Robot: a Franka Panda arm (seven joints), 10 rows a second.
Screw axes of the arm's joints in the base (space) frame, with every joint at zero. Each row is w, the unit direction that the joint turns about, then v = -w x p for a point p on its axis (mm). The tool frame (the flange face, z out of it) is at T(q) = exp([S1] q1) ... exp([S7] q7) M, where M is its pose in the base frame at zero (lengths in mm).
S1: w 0 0 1 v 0.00 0.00 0.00
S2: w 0 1 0 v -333.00 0.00 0.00
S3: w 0 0 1 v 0.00 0.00 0.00
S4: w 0 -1 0 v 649.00 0.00 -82.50
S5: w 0 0 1 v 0.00 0.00 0.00
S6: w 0 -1 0 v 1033.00 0.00 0.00
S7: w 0 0 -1 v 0.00 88.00 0.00
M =
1 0 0 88.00
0 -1 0 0.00
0 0 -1 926.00
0 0 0 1
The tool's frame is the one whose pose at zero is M.
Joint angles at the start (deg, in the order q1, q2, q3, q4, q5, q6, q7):
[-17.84, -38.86, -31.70, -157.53, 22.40, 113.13, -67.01]
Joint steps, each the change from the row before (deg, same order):
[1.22, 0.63, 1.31, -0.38, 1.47, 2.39, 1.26]
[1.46, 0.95, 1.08, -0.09, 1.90, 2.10, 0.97]
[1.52, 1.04, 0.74, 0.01, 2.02, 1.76, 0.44]
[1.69, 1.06, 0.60, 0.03, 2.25, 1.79, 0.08]
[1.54, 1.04, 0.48, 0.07, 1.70, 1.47, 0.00]
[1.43, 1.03, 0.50, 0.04, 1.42, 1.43, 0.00]
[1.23, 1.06, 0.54, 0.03, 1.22, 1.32, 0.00]
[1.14, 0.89, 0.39, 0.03, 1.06, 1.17, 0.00]
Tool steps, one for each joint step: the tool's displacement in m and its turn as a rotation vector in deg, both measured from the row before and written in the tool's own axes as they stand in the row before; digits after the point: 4 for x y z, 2 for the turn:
[0.0101, -0.0018, 0.0091, -0.76, 0.08, 0.55]
[0.0106, -0.0017, 0.0093, -0.30, 0.30, 0.55]
[0.0092, -0.0016, 0.0092, 0.08, 0.42, 0.33]
[0.0091, -0.0019, 0.0097, 0.21, 0.59, 0.12]
[0.0073, -0.0017, 0.0092, 0.18, 0.18, -0.03]
[0.0062, -0.0017, 0.0093, 0.06, -0.05, -0.08]
[0.0051, -0.0014, 0.0091, -0.02, -0.23, -0.04]
[0.0043, -0.0014, 0.0078, -0.03, -0.16, -0.04]

